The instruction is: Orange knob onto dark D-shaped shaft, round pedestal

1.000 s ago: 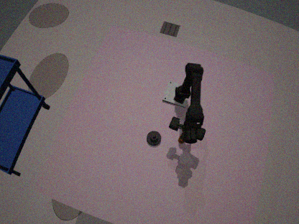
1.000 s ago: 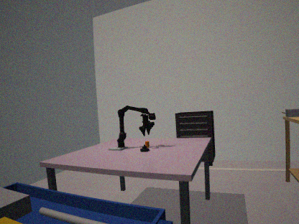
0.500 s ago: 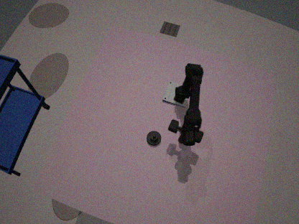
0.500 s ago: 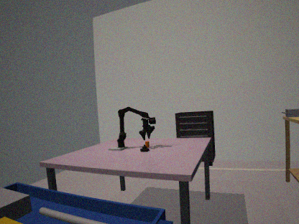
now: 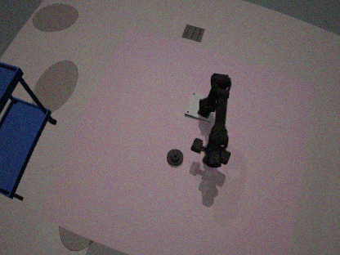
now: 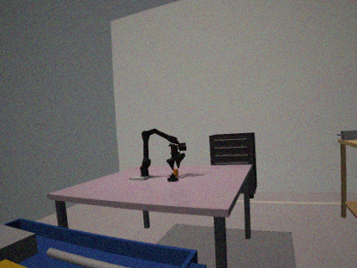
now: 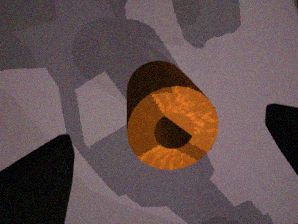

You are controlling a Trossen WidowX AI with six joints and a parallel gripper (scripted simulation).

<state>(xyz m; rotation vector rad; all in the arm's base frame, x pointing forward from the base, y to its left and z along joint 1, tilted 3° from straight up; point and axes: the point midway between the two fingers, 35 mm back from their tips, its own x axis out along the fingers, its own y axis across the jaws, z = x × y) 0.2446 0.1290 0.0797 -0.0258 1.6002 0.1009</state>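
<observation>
The orange knob is 3 cm below my gripper tip. The rest, counted from my gripper tip: dark round pedestal: 15 cm to the right, 7 cm ahead, 3 cm below.
</observation>
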